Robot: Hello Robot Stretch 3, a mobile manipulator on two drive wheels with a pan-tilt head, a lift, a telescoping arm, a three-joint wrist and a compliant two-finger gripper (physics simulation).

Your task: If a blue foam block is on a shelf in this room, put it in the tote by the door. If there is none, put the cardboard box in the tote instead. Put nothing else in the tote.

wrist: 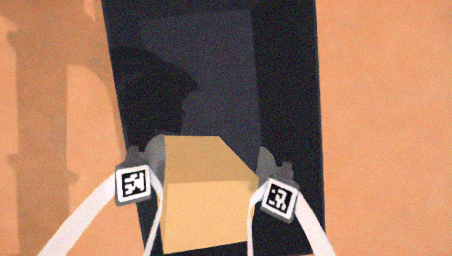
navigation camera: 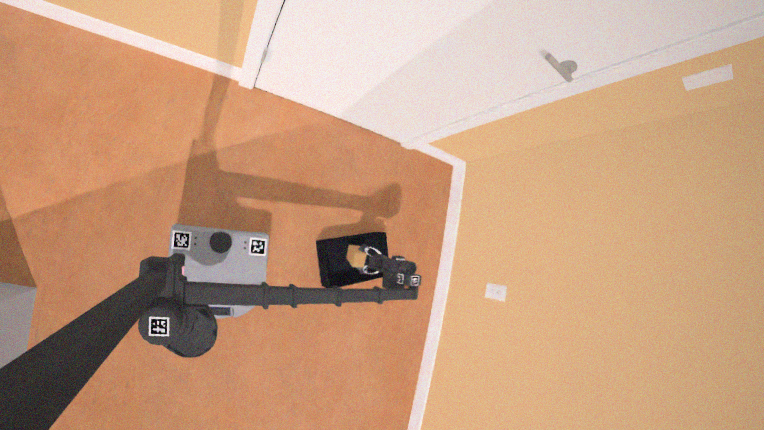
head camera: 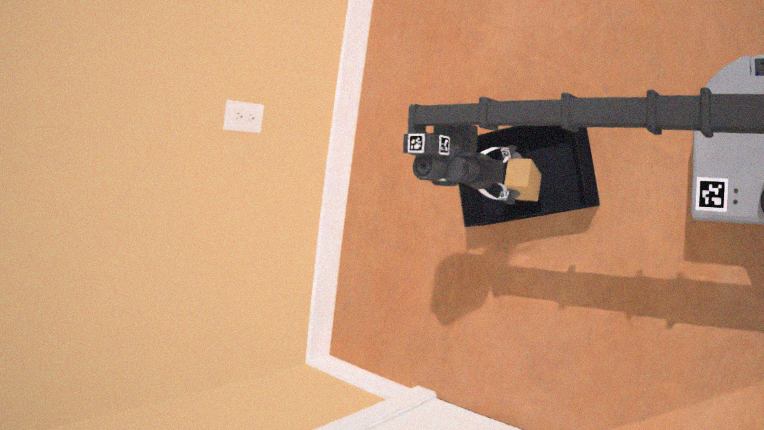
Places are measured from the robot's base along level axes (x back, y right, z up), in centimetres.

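Pixels of known places: gripper, fingertip midpoint: [navigation camera: 360, 257] [head camera: 514, 176]; robot's base at its link origin: [navigation camera: 220, 241].
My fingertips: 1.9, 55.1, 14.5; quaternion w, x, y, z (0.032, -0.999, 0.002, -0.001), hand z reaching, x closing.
For each thing: its middle in the pictures, then the offset to it from my fingertips, as dx, dy, dz.
- tan cardboard box at the middle of its body: [head camera: 523, 179] [navigation camera: 356, 255] -0.7, -2.1, +0.0
- black tote at the middle of its body: [head camera: 525, 172] [navigation camera: 353, 258] +1.1, +1.6, -9.5
My gripper [head camera: 512, 175] [navigation camera: 365, 259] [wrist: 208, 158] is shut on the tan cardboard box [head camera: 525, 180] [navigation camera: 355, 256] [wrist: 207, 212], with one finger on each side of it. The black tote [head camera: 587, 170] [navigation camera: 332, 268] [wrist: 289, 75] sits on the floor. The box is over the end of the tote nearer the wall, within its outline in the head and navigation views. Its height relative to the rim is hard to tell. The arm and gripper hide part of the tote. No blue foam block and no shelf show in these views.
The wall with its white baseboard [head camera: 329, 213] [navigation camera: 441, 277] stands just beyond the wrist. A white door [navigation camera: 427, 58] is near the corner. My base [head camera: 721, 154] [navigation camera: 213, 272] stands on the tote's other side. The extended arm [head camera: 604, 112] [navigation camera: 315, 295] passes along the tote's side.
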